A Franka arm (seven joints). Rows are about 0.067 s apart.
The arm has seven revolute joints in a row. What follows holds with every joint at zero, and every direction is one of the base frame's. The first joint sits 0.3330 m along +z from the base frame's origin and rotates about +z. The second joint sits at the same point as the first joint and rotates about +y. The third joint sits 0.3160 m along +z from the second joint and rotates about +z. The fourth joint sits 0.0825 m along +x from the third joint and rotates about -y. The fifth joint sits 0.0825 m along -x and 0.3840 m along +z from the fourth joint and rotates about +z. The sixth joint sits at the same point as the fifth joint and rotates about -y. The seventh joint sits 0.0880 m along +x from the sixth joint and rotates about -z. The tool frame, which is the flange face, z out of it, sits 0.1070 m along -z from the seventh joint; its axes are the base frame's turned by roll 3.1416, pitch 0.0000 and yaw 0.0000 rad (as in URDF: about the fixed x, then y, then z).
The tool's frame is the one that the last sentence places.
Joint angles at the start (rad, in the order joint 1, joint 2, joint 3, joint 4, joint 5, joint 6, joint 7):
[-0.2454 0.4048 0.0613 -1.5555 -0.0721 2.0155 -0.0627]
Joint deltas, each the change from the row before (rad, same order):
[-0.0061 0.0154 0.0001 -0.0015 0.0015 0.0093 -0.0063]
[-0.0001 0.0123 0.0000 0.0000 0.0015 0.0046 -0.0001]
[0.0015 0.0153 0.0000 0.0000 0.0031 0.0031 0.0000]
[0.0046 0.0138 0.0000 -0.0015 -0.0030 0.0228 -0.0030]
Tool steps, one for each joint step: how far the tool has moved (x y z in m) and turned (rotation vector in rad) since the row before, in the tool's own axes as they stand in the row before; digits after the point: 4 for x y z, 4 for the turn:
[0.0010 0.0037 0.0106 0.0030 -0.0076 -0.0003]
[0.0010 -0.0002 0.0080 0.0029 -0.0075 0.0002]
[0.0010 -0.0014 0.0102 0.0049 -0.0118 -0.0006]
[0.0029 -0.0031 0.0081 -0.0018 0.0076 -0.0095]

